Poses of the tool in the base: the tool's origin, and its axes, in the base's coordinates. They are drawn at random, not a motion.
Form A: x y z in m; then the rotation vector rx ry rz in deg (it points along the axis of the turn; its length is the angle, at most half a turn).
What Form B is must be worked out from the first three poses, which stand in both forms.
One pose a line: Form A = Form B
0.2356 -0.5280 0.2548 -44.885 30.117 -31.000 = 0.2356 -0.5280 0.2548; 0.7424 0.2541 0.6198; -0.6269 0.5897 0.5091; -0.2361 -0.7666 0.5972
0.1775 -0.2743 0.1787 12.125 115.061 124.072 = 0.1775 -0.2743 0.1787; -0.9736 -0.0353 0.2256; 0.2276 -0.0712 0.9711; -0.0182 0.9968 0.0773
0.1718 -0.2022 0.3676 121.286 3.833 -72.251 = 0.1718 -0.2022 0.3676; 0.5329 0.3619 -0.7649; -0.2789 -0.7783 -0.5625; -0.7989 0.5131 -0.3139
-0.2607 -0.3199 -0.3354 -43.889 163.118 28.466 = -0.2607 -0.3199 -0.3354; -0.8580 -0.5103 0.0594; -0.4600 0.8146 0.3534; -0.2287 0.2759 -0.9336
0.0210 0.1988 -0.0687 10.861 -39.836 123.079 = 0.0210 0.1988 -0.0687; -0.6289 -0.7703 -0.1056; 0.6861 -0.4859 -0.5415; 0.3658 -0.4130 0.8341
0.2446 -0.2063 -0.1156 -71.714 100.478 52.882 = 0.2446 -0.2063 -0.1156; -0.2141 -0.9604 0.1784; -0.3967 0.2524 0.8826; -0.8926 0.1182 -0.4350
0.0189 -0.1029 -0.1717 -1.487 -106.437 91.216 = 0.0189 -0.1029 -0.1717; -0.7679 -0.4024 -0.4984; 0.4309 0.2512 -0.8667; 0.4740 -0.8803 -0.0195
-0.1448 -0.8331 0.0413 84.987 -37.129 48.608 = -0.1448 -0.8331 0.0413; 0.5721 -0.8099 0.1295; 0.0881 -0.0963 -0.9914; 0.8154 0.5786 0.0163
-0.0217 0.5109 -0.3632 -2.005 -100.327 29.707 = -0.0217 0.5109 -0.3632; -0.2525 -0.2516 -0.9343; 0.2976 0.8986 -0.3224; 0.9207 -0.3595 -0.1520
